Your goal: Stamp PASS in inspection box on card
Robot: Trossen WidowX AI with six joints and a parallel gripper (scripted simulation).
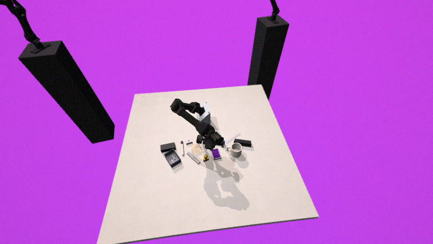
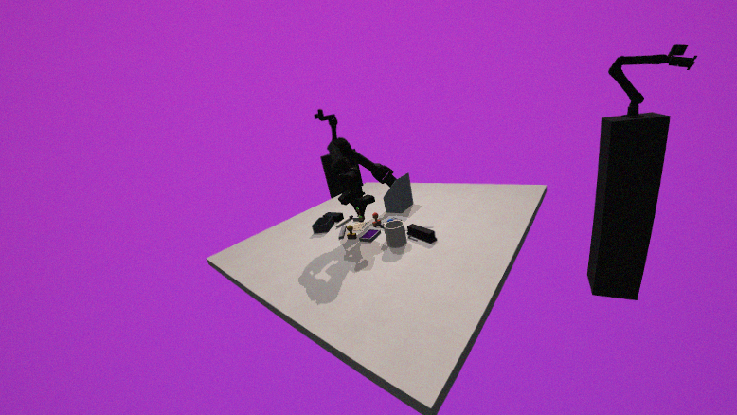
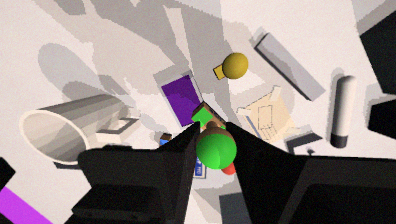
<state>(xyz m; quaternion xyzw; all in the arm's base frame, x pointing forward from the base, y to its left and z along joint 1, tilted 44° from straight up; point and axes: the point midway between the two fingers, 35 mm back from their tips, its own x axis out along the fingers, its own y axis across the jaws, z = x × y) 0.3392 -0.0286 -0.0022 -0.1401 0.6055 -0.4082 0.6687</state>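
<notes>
Now: gripper tip 10 cm above the beige card, 9 cm to the left of it and 8 cm past it. Round my gripper tip: purple ink pad: 9 cm below, 4 cm to the left, 1 cm ahead; then green-knobbed stamp: right at my gripper tip; then yellow-knobbed stamp: 8 cm below, 5 cm to the right, 4 cm ahead.
</notes>
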